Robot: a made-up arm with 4 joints.
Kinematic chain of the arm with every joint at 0, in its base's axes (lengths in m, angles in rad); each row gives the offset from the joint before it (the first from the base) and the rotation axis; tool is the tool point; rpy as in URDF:
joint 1: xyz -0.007 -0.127 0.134 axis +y
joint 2: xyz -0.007 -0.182 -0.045 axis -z
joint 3: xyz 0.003 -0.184 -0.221 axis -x
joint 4: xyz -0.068 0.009 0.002 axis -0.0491 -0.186 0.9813
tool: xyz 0.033 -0.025 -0.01 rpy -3.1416 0 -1.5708
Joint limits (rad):
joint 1: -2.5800..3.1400
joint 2: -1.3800..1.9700
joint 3: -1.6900..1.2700
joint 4: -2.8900..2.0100
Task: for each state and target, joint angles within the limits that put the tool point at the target. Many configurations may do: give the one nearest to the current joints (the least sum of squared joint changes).
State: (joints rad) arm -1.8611 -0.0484 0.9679 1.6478
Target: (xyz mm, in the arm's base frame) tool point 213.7 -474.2 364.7
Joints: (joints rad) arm -2.5778 0.0117 1.2700 2.0016
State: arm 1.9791 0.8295 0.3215 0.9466
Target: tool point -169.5 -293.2 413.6
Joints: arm 2.0554 1.5179 0.3560 0.9741
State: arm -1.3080 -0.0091 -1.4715 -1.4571
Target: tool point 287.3 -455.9 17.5
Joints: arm -1.6127 0.2165 -1.6567 -1.4613
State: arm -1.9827 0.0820 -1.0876 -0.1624
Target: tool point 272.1 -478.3 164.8
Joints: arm -1.9475 0.2404 -1.1774 0.3594
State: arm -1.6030 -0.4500 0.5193 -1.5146
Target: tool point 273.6 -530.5 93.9
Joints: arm -1.6185 -0.1786 0.0047 -1.3982
